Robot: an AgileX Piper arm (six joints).
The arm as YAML. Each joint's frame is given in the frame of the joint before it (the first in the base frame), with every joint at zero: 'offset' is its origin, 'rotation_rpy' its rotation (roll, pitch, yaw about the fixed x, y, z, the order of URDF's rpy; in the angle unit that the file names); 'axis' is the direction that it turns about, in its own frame. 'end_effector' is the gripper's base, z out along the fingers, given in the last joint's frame.
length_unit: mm
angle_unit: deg
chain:
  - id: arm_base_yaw
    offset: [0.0, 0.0, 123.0]
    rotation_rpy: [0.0, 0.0, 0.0]
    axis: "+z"
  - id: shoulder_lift
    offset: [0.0, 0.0, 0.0]
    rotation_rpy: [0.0, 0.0, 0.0]
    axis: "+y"
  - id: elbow
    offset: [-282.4, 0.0, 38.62]
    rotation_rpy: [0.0, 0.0, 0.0]
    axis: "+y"
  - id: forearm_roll
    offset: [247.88, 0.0, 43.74]
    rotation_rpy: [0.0, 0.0, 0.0]
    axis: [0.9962, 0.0, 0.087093]
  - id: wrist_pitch
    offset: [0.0, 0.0, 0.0]
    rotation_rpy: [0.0, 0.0, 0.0]
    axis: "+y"
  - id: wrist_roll
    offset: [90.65, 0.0, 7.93]
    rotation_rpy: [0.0, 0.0, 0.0]
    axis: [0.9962, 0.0, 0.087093]
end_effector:
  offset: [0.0, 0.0, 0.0]
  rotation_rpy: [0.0, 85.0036, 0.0]
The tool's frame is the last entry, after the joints.
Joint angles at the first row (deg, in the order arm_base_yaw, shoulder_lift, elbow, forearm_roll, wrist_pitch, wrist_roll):
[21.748, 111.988, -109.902, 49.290, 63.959, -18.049]
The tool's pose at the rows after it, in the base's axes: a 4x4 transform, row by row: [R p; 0 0 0 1], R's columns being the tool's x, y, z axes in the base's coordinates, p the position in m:
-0.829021 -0.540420 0.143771 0.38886; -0.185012 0.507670 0.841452 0.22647; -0.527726 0.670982 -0.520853 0.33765; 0 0 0 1
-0.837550 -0.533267 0.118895 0.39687; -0.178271 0.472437 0.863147 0.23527; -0.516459 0.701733 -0.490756 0.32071; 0 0 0 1
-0.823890 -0.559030 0.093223 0.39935; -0.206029 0.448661 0.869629 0.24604; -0.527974 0.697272 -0.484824 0.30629; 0 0 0 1
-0.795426 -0.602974 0.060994 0.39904; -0.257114 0.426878 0.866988 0.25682; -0.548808 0.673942 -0.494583 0.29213; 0 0 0 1
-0.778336 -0.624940 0.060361 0.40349; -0.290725 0.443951 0.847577 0.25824; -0.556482 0.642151 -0.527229 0.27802; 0 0 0 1
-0.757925 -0.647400 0.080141 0.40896; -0.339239 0.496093 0.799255 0.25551; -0.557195 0.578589 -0.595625 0.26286; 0 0 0 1
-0.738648 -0.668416 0.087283 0.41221; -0.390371 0.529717 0.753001 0.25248; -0.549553 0.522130 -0.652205 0.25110; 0 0 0 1
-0.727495 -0.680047 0.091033 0.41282; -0.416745 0.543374 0.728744 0.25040; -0.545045 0.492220 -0.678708 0.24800; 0 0 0 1
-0.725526 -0.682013 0.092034 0.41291; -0.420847 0.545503 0.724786 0.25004; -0.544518 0.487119 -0.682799 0.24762; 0 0 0 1
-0.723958 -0.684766 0.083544 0.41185; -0.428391 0.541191 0.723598 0.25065; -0.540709 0.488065 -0.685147 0.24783; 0 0 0 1
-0.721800 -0.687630 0.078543 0.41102; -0.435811 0.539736 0.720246 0.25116; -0.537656 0.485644 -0.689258 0.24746; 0 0 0 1
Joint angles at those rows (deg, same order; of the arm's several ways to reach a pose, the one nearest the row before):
[21.748, 114.876, -109.904, 54.419, 63.571, -20.498]
[22.096, 117.619, -109.901, 58.123, 62.763, -23.137]
[23.124, 119.659, -109.905, 59.601, 62.226, -26.485]
[24.332, 121.432, -109.903, 59.842, 62.201, -30.411]
[24.469, 122.920, -109.936, 58.041, 61.619, -32.323]
[24.468, 124.084, -109.933, 52.969, 60.422, -32.786]
[24.468, 124.941, -109.936, 48.506, 60.085, -33.137]
[24.468, 125.032, -109.939, 46.160, 60.151, -33.135]
[24.469, 125.032, -109.937, 45.779, 60.150, -33.136]
[24.568, 125.031, -110.034, 45.654, 60.653, -33.136]
[24.684, 125.031, -110.034, 45.347, 60.910, -33.136]

